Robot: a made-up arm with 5 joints. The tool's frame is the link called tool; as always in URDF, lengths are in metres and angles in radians. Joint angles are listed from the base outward. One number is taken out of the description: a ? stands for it. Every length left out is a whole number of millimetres.
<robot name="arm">
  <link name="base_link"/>
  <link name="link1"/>
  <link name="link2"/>
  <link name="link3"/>
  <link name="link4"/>
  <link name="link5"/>
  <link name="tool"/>
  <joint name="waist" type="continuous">
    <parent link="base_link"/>
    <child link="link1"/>
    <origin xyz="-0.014 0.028 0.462" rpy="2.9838 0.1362 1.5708"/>
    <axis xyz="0 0 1"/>
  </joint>
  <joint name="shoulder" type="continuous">
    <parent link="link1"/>
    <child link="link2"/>
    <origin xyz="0.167 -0.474 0" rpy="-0.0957 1.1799 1.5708"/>
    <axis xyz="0 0 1"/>
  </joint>
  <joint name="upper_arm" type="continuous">
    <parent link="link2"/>
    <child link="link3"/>
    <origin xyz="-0.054 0.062 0" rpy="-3.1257 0.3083 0.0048"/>
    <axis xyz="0 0 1"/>
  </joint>
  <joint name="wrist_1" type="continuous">
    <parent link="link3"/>
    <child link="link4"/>
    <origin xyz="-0.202 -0.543 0" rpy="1.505 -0.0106 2.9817"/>
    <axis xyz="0 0 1"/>
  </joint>
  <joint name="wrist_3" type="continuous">
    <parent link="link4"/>
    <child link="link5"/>
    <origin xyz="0.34 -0.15 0" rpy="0.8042 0.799 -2.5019"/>
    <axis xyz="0 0 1"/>
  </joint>
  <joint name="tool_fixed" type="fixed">
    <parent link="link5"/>
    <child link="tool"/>
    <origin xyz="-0.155 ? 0" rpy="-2.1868 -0.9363 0.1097"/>
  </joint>
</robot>
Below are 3 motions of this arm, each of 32 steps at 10 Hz.
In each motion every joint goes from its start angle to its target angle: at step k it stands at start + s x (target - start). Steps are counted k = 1, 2, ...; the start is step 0. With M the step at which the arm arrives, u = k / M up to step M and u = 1 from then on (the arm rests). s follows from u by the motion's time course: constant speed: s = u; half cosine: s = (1 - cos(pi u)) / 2; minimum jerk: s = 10 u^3 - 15 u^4 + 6 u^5.
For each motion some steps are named. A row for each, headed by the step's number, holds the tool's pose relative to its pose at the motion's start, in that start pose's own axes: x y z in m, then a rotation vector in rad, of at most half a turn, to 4 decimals.
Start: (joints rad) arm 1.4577 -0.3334 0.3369 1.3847 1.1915
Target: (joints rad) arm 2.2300 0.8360 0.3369 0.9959 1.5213
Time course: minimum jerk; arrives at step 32
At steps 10, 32:
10: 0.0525 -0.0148 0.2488 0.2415 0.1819 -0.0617
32: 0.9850 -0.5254 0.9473 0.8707 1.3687 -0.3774

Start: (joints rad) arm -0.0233 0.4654 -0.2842 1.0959 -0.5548
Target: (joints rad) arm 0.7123 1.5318 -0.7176 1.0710 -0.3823
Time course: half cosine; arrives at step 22
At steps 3, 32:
3: -0.0435 -0.0620 0.0203 0.0404 -0.0041 0.0740
32: 0.2524 -1.4726 0.2753 1.2001 0.4754 1.3485

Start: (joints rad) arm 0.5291 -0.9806 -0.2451 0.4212 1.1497
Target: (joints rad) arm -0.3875 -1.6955 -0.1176 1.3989 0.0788
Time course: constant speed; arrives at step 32
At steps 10, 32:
10: 0.0594 0.0935 -0.2809 -0.2870 -0.2819 -0.0534
32: 0.3119 -0.0012 -0.6388 -1.4307 -0.4602 -0.4370

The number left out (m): -0.132
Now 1 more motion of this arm.
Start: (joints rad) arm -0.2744 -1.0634 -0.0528 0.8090 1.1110
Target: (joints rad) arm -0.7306 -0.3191 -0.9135 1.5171 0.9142
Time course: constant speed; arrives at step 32
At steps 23, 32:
23: 0.1272 0.1301 0.7052 0.9197 0.2313 -0.2447
32: 0.2393 0.0781 0.8790 1.2794 0.1693 -0.4512

